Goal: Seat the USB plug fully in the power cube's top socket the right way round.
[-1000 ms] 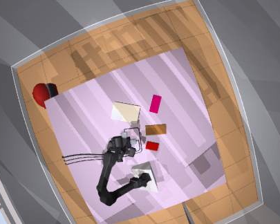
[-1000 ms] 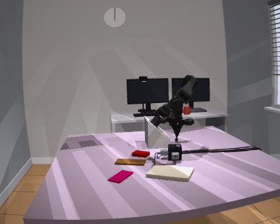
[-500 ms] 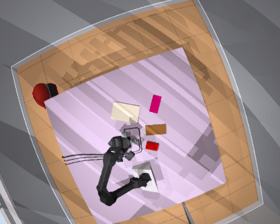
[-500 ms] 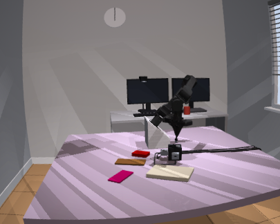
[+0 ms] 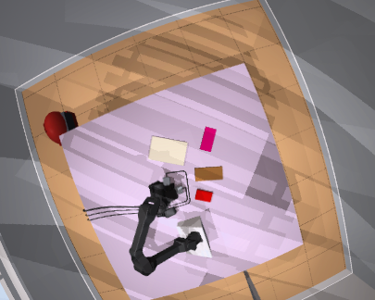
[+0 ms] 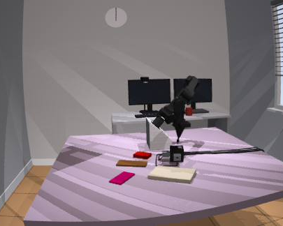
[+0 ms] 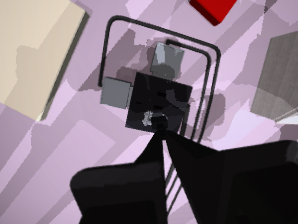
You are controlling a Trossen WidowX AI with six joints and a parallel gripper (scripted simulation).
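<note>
Now: gripper tip 20 mm above the metal USB plug. Also, from my gripper tip: USB socket (10 mm to the left, 70 mm below); beige board (210 mm ahead, 90 mm to the right, 130 mm below); red block (110 mm behind, 190 mm to the right, 130 mm below).
</note>
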